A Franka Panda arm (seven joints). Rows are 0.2 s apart.
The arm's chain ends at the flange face. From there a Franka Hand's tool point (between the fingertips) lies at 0.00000 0.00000 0.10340 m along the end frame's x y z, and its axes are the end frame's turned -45 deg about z.
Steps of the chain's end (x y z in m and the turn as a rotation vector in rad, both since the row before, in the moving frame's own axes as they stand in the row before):
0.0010 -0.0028 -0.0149 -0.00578 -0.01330 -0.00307
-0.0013 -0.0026 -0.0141 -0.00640 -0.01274 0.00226
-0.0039 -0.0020 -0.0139 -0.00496 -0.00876 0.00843
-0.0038 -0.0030 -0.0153 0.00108 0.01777 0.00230
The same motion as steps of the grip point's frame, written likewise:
0.0013 -0.0018 -0.0149 0.00532 -0.01349 -0.00307
-0.0005 -0.0032 -0.0141 0.00448 -0.01353 0.00226
-0.0023 -0.0045 -0.0139 0.00269 -0.00970 0.00843
0.0008 -0.0036 -0.0153 -0.01180 0.01333 0.00230

